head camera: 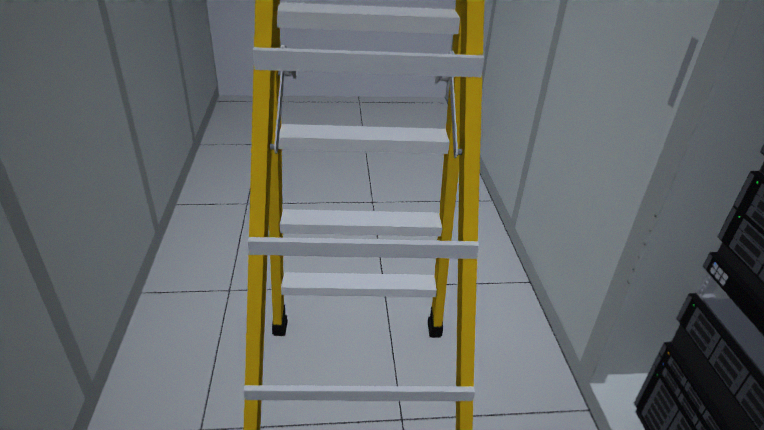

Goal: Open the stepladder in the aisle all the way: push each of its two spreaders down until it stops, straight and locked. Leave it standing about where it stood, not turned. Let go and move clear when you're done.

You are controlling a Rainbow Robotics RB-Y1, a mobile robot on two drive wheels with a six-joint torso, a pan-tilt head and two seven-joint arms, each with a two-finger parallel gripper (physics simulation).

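Frame: origin at the robot's base, x ahead, y right, z down, level; metres.
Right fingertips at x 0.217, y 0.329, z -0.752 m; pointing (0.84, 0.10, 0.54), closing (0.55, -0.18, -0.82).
Note:
A point is followed by its place in that frame.
The yellow stepladder (467, 213) {y 0.152, x 0.625, z -0.953 m} stands upright in the aisle, seen from its braced side, with white steps on the far frame and thin white crossbars on the near frame. Its feet on the far frame rest on the floor. The left spreader (279, 109) {y -0.170, x 0.709, z -1.086 m} and the right spreader (454, 114) {y 0.122, x 0.720, z -1.088 m} are thin grey bars between the near and far rails. Each shows as a nearly straight line below the upper crossbar, which hides part of it. They are seen nearly end-on, so I cannot tell whether they are locked. Neither of my grippers shows in the head view.
Grey cabinet panels (48, 160) {y -0.847, x 1.081, z -0.744 m} line the left side of the aisle, and pale cabinet doors (604, 133) {y 0.663, x 1.340, z -0.773 m} line the right. An open rack with dark servers (716, 341) {y 0.805, x 0.758, z -0.534 m} is at the lower right. A pale wall closes the far end behind the ladder.

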